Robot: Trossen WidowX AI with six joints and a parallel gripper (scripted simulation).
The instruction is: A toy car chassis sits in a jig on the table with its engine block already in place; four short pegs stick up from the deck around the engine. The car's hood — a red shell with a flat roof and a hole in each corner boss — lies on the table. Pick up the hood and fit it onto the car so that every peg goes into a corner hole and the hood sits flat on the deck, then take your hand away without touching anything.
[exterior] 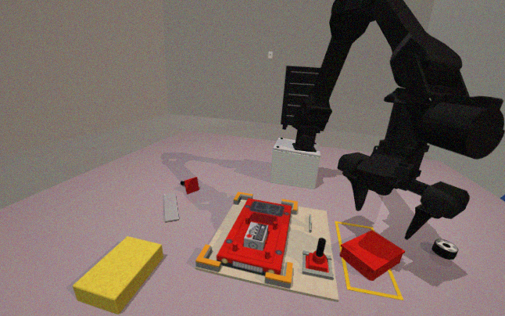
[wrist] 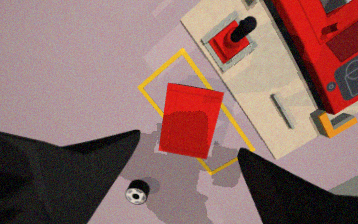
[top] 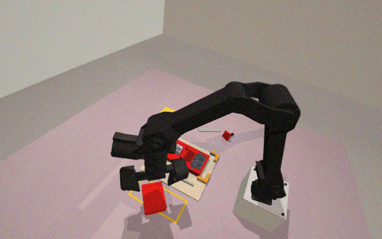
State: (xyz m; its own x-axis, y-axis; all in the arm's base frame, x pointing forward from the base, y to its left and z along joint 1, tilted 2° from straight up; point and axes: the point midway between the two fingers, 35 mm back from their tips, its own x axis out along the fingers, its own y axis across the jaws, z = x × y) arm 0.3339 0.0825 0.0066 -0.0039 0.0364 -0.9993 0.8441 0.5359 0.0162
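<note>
Now: the red hood 60 mm below my gripper tip. Round my gripper tip: black-knobbed stand (30 mm ahead, 110 mm to the right, 40 mm below); grey engine block (210 mm to the right, 60 mm below); black wheel (30 mm behind, 170 mm to the left, 70 mm below).
</note>
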